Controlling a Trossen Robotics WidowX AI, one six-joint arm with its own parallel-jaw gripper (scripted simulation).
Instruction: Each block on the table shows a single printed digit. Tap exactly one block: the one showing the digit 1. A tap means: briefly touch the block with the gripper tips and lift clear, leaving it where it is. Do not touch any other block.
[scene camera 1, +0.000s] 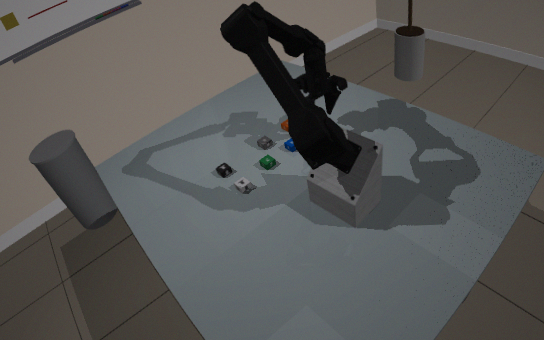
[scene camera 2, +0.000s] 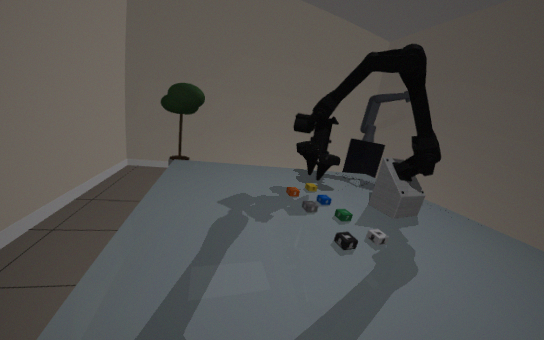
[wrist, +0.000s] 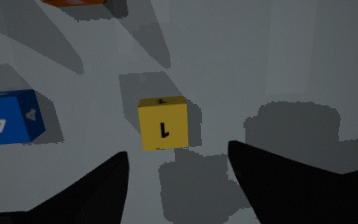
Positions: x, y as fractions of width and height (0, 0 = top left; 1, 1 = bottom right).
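Note:
My gripper (scene camera 1: 0.59, 0.35) open, holding nothing. Gripper (scene camera 2: 0.58, 0.52) visible too. Wrist view: my gripper (wrist: 0.50, 0.69), also yellow block (wrist: 0.46, 0.54).

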